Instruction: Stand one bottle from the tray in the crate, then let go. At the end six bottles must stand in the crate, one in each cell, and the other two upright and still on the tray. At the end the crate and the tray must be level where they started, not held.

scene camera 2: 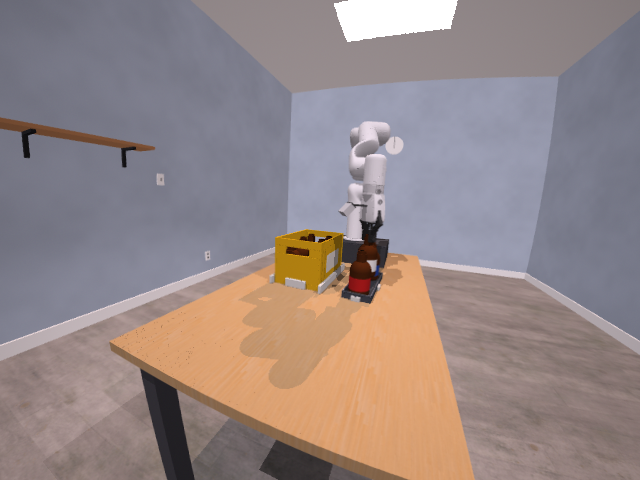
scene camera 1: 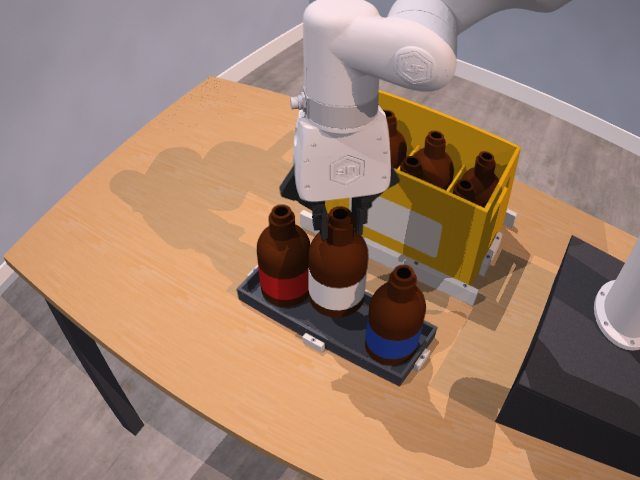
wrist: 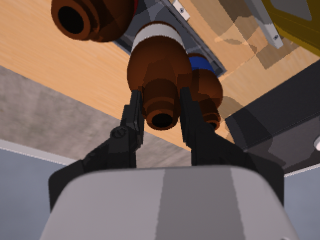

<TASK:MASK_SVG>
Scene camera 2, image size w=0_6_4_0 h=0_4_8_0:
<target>my gripper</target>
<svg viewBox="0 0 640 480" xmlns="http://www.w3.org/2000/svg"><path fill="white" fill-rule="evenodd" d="M363 193L361 204L363 205L360 206L352 202L346 202L338 211L342 216L347 217L356 208L355 206L359 206L362 240L368 234L368 242L376 242L378 229L383 226L385 220L385 196L380 193Z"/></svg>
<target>yellow crate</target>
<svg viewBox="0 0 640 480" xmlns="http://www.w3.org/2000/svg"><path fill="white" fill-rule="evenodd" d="M275 237L275 282L285 284L285 278L287 277L306 281L305 289L318 291L318 285L341 266L344 233L306 229ZM286 249L287 247L308 249L309 256L287 254ZM299 240L301 236L305 236L308 239L309 234L325 238L326 236L332 236L332 238L322 243Z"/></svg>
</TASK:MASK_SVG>
